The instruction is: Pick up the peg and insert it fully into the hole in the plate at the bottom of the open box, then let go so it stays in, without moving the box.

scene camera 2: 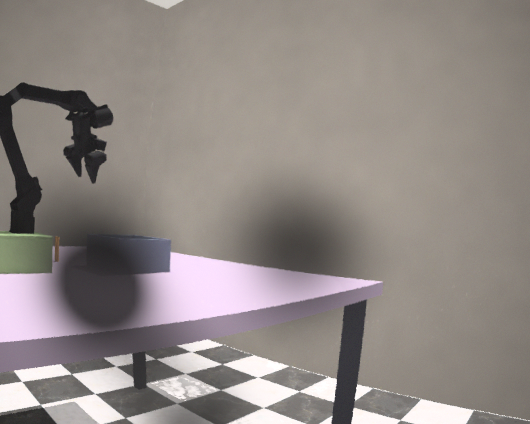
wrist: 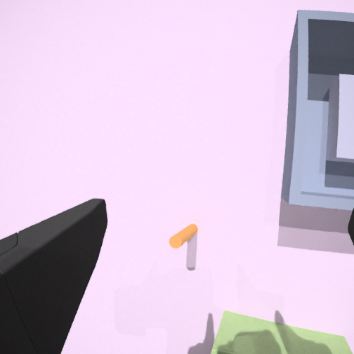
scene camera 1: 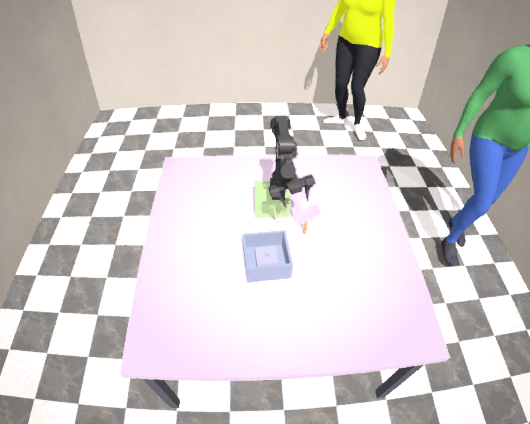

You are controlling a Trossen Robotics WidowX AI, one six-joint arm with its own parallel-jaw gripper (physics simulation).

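Frame: origin at the arm's base, x right, y ahead, z up, level; millimetres.
Seen in the pictures: gripper, between the fingertips: [scene camera 2: 86, 179] [scene camera 1: 296, 204]; arm's base, origin of its link: [scene camera 2: 21, 232].
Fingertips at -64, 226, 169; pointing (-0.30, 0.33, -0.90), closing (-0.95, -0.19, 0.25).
Observation:
Pixels of each thing's middle, then the offset from my fingertips to it, as dx, dy, dz. Level surfaces: height alone.
- orange peg, middle of its body: [scene camera 2: 57, 249] [scene camera 1: 305, 227] -63, -72, -225
- open blue-grey box, middle of its body: [scene camera 2: 127, 253] [scene camera 1: 266, 256] +118, +105, -216
- pale raised plate, middle of its body: [scene camera 1: 266, 257] +118, +105, -231
- pink table, height of its surface: dz -265
The orange peg [scene camera 1: 305, 227] [scene camera 2: 57, 249] [wrist: 183, 236] stands upright on the table, outside the box. The open blue-grey box [scene camera 1: 269, 273] [scene camera 2: 150, 254] [wrist: 301, 100] stands apart from the peg. A pale raised plate [scene camera 1: 261, 259] [wrist: 347, 120] lies at the box's bottom, with a small dark hole near its middle in scene camera 1; the wrist view cuts off part of the plate. My gripper [scene camera 1: 297, 202] [scene camera 2: 86, 179] [wrist: 233, 215] is open and empty, pointing down high above the table. In the wrist view the peg shows between the fingers, nearer the left one.
A green block [scene camera 1: 263, 200] [scene camera 2: 26, 254] [wrist: 235, 323] stands on the pink table [scene camera 1: 200, 325] [scene camera 2: 240, 280] near the arm's base, close to the peg. Two people stand beyond the table in scene camera 1. Dark blurred patches cover part of scene camera 2, including part of the box.

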